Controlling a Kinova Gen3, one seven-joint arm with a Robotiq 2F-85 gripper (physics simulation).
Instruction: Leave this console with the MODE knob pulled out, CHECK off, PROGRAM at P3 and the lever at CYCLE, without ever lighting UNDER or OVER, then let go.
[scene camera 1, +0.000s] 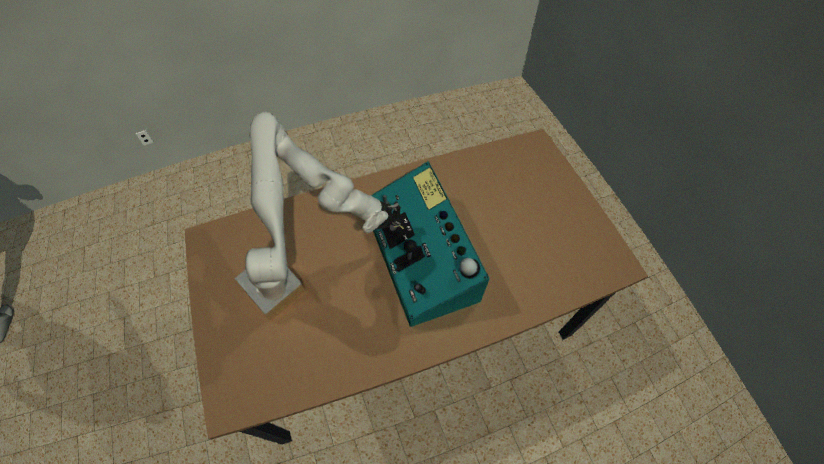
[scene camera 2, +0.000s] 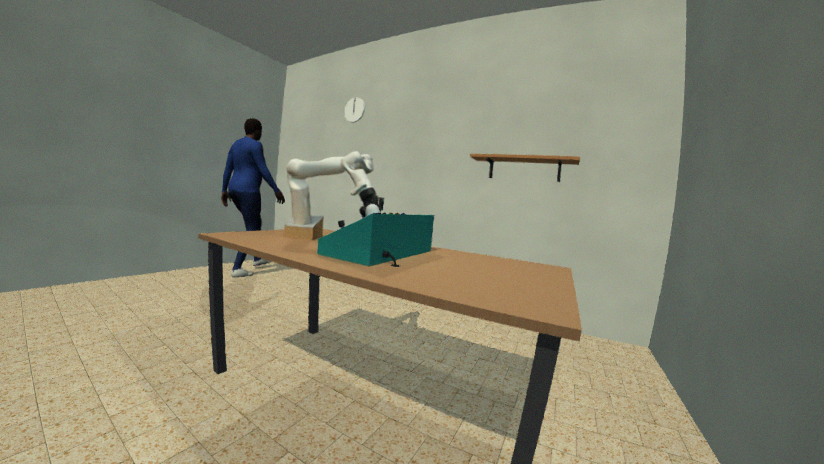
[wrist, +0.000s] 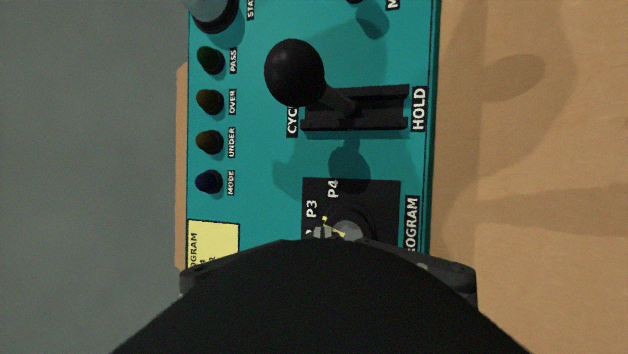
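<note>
The teal console (scene camera 1: 446, 291) (scene camera 2: 369, 237) (wrist: 263, 154) stands on the brown table (scene camera 1: 322, 346). My gripper (scene camera 1: 384, 219) (scene camera 2: 371, 208) (wrist: 323, 237) is shut and empty, right over the PROGRAM selector (wrist: 349, 227). Its body hides most of the dial; the yellow pointer (wrist: 324, 221) shows near the P3 mark. The lever (wrist: 293, 72) (scene camera 1: 410, 245) has a black ball that leans to the CYCLE end of its slot (wrist: 377, 107). The lamps PASS (wrist: 210, 59), OVER (wrist: 209, 101), UNDER (wrist: 209, 141) and MODE (wrist: 208, 181) are all dark. The small black MODE knob (scene camera 1: 418, 287) sits at the console's near end.
A white round button (scene camera 1: 469, 266) sits at the console's near right corner, and a yellow card (scene camera 1: 429, 190) (wrist: 212, 241) at its far end. A person in blue (scene camera 2: 247, 179) walks behind the table's far end. A wall shelf (scene camera 2: 524, 157) hangs beyond.
</note>
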